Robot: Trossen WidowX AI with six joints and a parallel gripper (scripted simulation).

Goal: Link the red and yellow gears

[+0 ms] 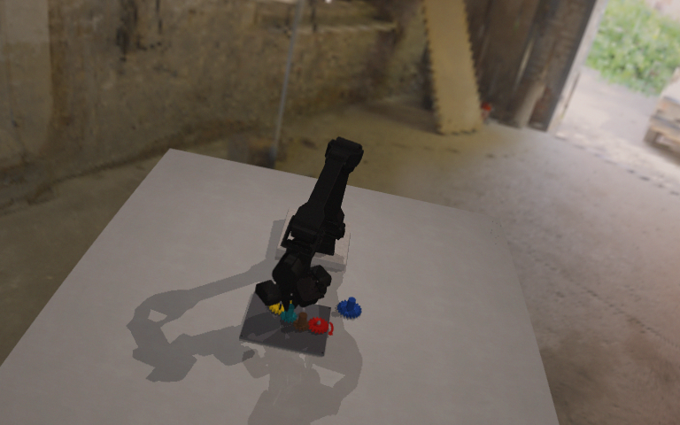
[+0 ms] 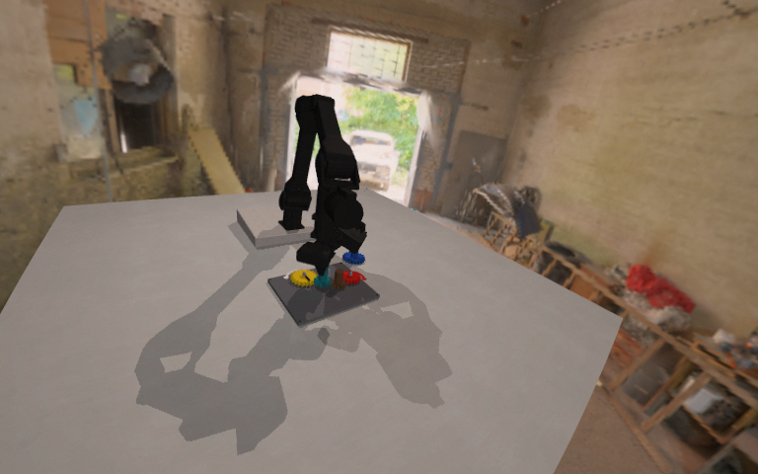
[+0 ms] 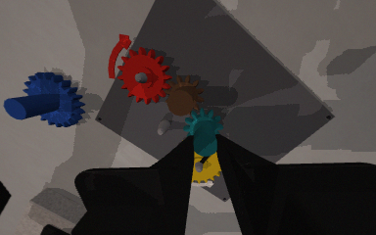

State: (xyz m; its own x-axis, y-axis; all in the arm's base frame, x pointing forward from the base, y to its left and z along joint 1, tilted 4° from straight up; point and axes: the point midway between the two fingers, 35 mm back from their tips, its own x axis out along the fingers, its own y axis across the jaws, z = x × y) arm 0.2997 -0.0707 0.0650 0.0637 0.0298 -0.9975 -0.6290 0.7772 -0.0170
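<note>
Now: gripper tip 1 cm above the teal gear. Round my gripper tip: red gear 8 cm to the left, 3 cm below, 1 cm ahead; brown gear 4 cm to the left, 2 cm below, 2 cm ahead; red arrow 11 cm to the left, 3 cm below, 1 cm ahead.
</note>
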